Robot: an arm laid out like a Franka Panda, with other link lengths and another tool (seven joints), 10 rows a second.
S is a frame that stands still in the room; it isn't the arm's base.
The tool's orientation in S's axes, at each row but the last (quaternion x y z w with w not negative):
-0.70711 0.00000 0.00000 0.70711
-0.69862 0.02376 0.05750 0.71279
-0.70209 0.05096 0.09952 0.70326
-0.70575 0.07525 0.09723 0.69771
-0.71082 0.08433 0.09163 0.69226
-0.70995 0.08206 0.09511 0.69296
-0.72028 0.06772 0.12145 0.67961
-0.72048 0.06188 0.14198 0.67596
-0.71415 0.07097 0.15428 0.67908
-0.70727 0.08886 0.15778 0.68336
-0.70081 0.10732 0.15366 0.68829
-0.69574 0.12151 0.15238 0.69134
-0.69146 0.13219 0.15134 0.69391
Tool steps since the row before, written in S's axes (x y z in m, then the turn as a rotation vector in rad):
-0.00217 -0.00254 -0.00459 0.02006 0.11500 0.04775
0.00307 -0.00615 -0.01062 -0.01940 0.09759 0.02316
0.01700 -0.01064 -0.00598 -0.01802 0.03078 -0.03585
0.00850 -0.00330 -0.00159 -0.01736 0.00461 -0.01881
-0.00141 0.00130 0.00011 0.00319 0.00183 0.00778
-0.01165 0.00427 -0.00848 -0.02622 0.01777 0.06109
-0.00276 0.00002 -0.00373 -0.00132 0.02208 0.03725
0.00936 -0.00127 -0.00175 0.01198 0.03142 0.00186
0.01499 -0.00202 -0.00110 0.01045 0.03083 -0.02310
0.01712 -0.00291 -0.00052 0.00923 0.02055 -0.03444
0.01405 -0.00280 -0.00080 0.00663 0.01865 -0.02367
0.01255 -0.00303 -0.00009 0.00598 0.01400 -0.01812
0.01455 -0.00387 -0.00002 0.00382 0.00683 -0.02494
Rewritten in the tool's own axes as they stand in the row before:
-0.00217 0.00459 -0.00254 0.02006 -0.04775 0.11500
0.00396 0.01009 -0.00653 -0.01714 -0.01908 0.09889
0.01711 0.00231 -0.01183 -0.00788 0.03868 0.03161
0.00853 -0.00046 -0.00356 -0.01214 0.02238 0.00531
-0.00138 0.00021 0.00132 0.00118 -0.00837 0.00159
-0.00911 0.01099 0.00470 -0.04032 -0.05311 0.01701
-0.00166 0.00431 0.00042 -0.00972 -0.03699 0.02035
0.00928 -0.00086 -0.00231 0.01410 -0.00761 0.02962
0.01426 -0.00348 -0.00383 0.02050 0.01657 0.02998
0.01591 -0.00521 -0.00463 0.02234 0.02814 0.02006
0.01318 -0.00426 -0.00374 0.01590 0.01910 0.01828
0.01150 -0.00464 -0.00358 0.01299 0.01429 0.01368
0.01328 -0.00569 -0.00424 0.01349 0.02142 0.00651

